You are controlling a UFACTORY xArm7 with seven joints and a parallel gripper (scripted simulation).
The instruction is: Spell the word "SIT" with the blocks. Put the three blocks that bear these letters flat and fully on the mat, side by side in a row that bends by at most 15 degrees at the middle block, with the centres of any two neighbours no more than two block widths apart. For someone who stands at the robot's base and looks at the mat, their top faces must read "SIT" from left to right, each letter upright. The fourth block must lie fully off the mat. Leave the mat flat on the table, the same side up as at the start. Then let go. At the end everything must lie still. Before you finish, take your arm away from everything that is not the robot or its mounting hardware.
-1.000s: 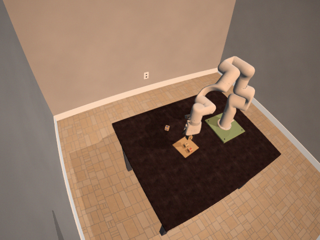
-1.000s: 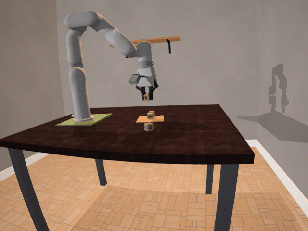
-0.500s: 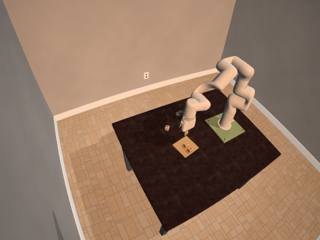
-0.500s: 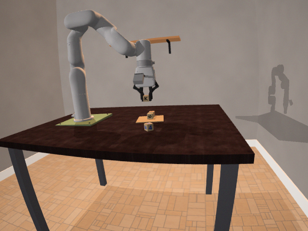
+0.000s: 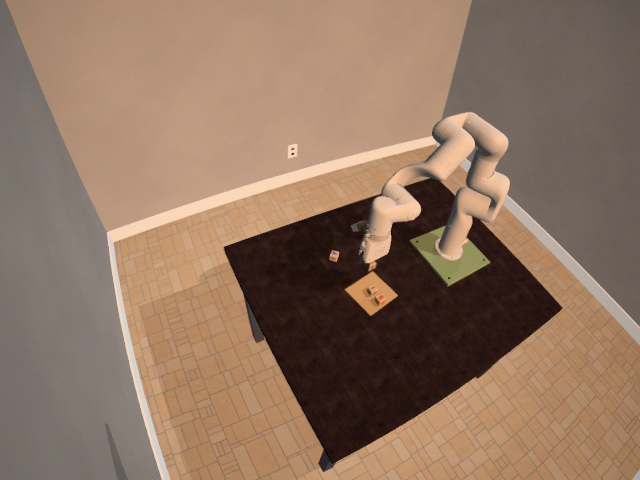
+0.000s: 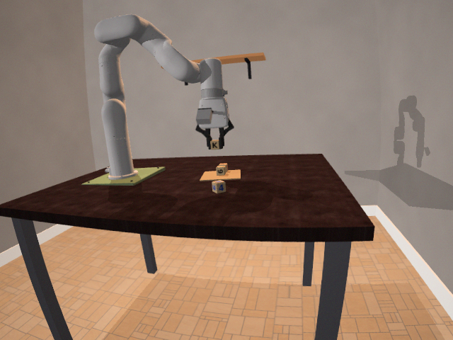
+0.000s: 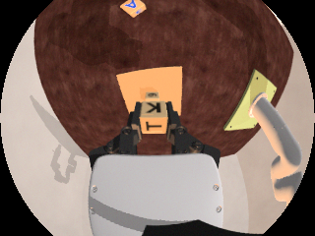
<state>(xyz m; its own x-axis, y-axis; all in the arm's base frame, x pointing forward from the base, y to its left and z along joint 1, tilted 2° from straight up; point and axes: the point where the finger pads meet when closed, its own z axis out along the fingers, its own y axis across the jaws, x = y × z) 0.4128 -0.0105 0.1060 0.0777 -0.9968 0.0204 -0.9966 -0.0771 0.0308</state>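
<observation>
Now: the tan mat 12 cm below my hand and 5 cm to the left of it.
</observation>
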